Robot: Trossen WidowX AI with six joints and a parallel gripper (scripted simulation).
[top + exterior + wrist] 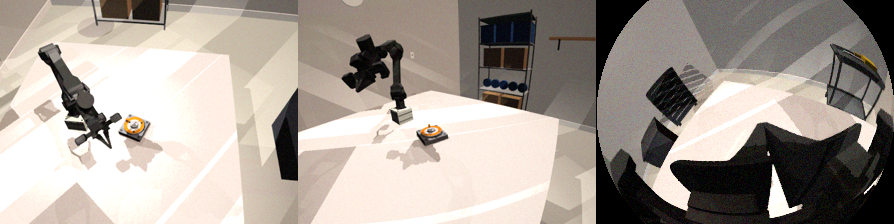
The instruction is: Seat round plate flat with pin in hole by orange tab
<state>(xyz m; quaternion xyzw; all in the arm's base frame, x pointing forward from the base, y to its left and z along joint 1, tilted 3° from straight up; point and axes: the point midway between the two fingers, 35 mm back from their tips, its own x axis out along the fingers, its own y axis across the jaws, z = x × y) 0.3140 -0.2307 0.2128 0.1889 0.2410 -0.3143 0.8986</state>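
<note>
The round plate is 290 mm to the left of my gripper tip, 260 mm below it and 50 mm behind it.
</note>
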